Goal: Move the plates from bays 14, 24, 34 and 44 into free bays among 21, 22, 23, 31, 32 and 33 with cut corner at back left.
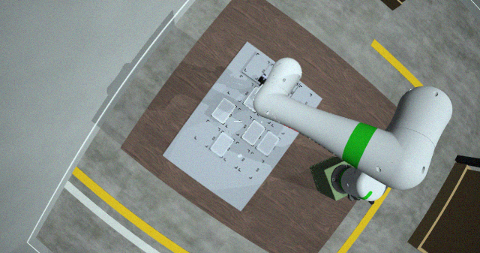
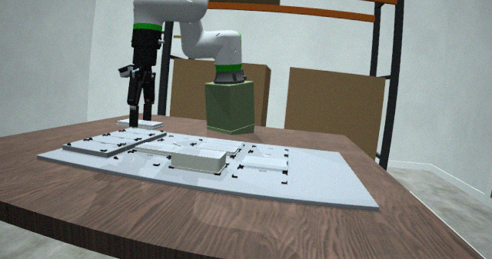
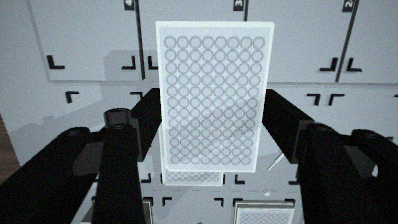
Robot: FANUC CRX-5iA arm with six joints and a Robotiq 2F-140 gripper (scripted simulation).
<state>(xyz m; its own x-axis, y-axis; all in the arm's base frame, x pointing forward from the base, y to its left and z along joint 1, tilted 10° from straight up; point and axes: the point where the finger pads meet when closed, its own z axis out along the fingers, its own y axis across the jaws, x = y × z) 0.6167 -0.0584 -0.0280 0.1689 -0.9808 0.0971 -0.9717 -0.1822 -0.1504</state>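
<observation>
My hand is 170 mm past the white scrap, 380 mm to the right of it and 100 mm above it. Also, from my hand: sealed deep-well block 80 mm ahead, 260 mm to the left, 80 mm below; then sealed plate 230 mm behind, 200 mm to the left, 90 mm below; then round thing 120 mm behind, 140 mm to the left, 100 mm below.
</observation>
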